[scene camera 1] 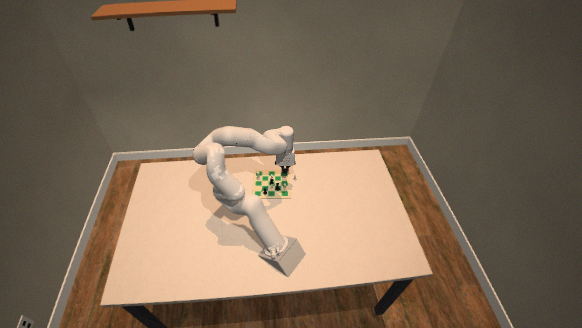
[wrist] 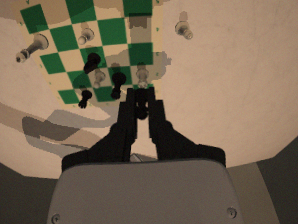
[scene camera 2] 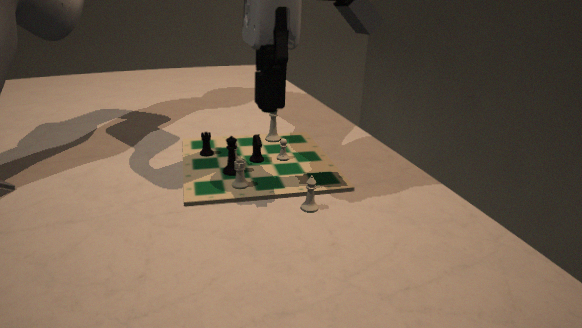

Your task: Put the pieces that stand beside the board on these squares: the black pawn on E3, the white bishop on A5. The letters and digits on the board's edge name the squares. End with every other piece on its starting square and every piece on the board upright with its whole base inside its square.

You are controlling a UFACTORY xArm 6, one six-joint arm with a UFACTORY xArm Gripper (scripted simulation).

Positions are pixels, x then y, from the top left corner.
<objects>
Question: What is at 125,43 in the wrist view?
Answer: A chessboard.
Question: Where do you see a chessboard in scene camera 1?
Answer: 279,177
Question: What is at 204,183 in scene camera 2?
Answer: A chessboard.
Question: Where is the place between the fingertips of my gripper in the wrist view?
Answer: At 141,98
</objects>
